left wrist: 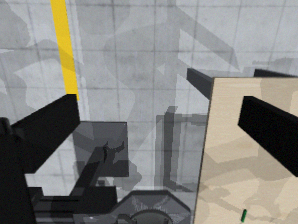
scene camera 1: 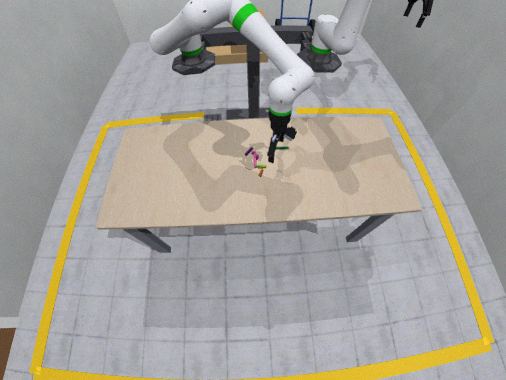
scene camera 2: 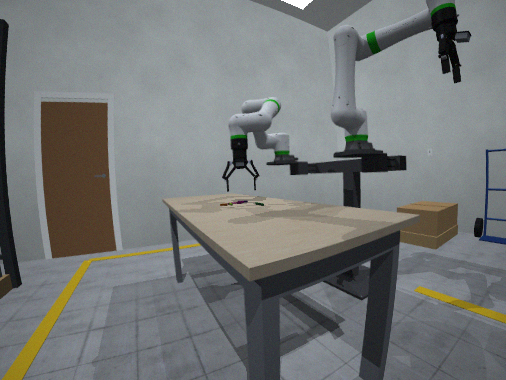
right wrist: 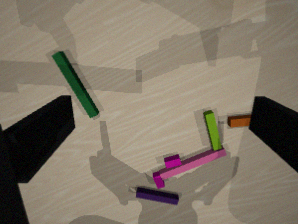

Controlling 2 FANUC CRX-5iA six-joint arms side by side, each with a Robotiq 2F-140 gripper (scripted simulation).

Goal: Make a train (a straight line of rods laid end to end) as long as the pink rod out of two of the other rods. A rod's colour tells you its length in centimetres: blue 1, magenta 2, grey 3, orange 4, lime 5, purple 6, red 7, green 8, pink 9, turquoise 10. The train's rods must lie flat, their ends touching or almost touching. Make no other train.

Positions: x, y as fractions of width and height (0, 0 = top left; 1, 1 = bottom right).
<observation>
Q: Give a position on a pink rod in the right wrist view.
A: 0.71, 0.69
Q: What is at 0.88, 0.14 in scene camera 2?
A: My left gripper.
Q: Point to a green rod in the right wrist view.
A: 0.20, 0.26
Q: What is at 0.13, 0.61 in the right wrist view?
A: My right gripper.
</observation>
